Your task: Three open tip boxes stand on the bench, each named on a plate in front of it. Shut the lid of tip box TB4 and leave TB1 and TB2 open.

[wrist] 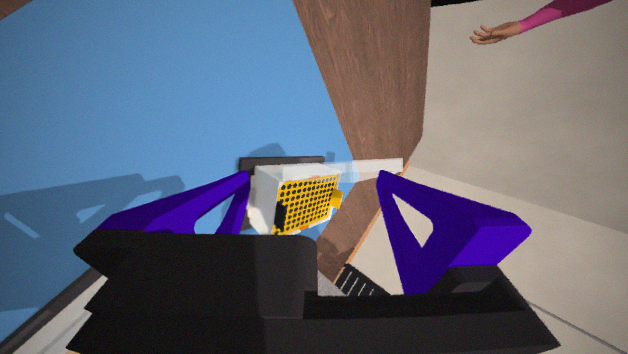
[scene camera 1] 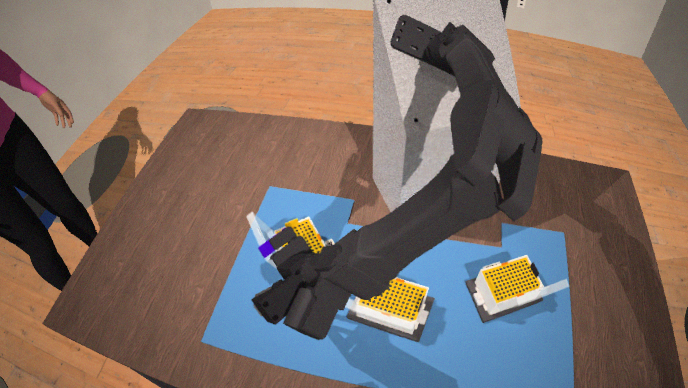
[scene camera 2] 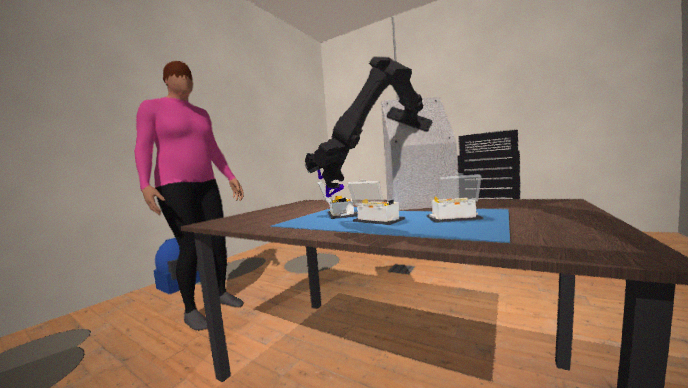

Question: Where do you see a blue mat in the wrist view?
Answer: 112,112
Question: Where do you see a tip box TB4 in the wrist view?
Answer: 299,203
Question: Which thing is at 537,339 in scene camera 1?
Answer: A blue mat.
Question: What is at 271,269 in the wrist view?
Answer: My gripper.
